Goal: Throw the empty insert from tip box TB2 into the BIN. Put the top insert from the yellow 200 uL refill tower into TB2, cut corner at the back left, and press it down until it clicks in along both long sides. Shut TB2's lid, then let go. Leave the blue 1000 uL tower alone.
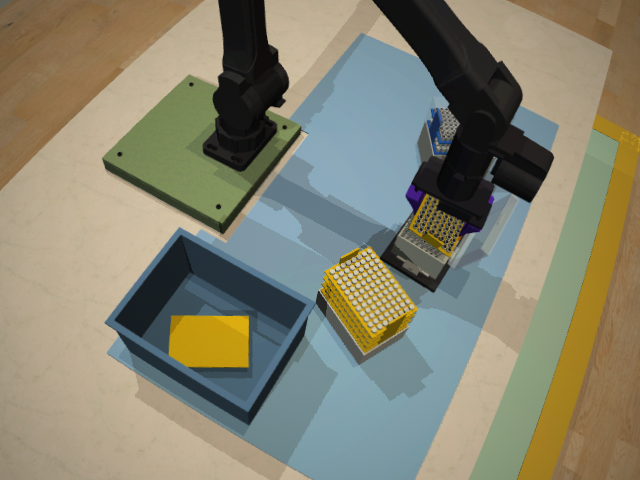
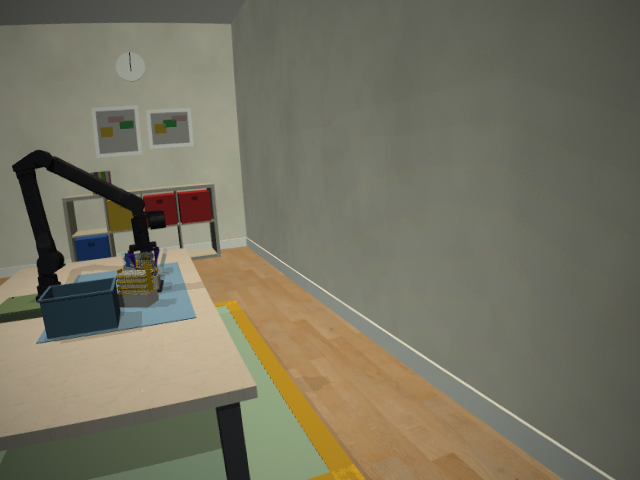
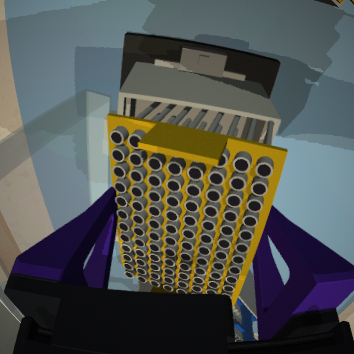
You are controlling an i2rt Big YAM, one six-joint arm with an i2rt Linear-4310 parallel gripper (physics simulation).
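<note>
My gripper (image 1: 444, 214) (image 2: 144, 260) (image 3: 184, 197) is shut on a yellow insert full of tips (image 1: 436, 225) (image 3: 185, 142), its purple fingers along both long sides. The insert is over tip box TB2 (image 1: 421, 253) (image 3: 200, 82). Its near edge stands above the box rim, and tips show in the gap below. The far edge and cut corner are hidden. TB2's clear lid (image 1: 491, 227) (image 3: 99, 150) stands open along one long side. The yellow refill tower (image 1: 369, 291) (image 2: 134, 283) stands beside TB2. A plain yellow piece (image 1: 209, 341) lies in the blue BIN (image 1: 180, 376) (image 2: 82, 315).
The blue tower (image 1: 445, 126) (image 3: 245, 320) stands behind TB2, partly hidden by the arm. The green base plate (image 1: 160, 149) carries the arm's foot. A blue mat (image 1: 341, 103) (image 2: 175, 304) lies under the boxes and bin.
</note>
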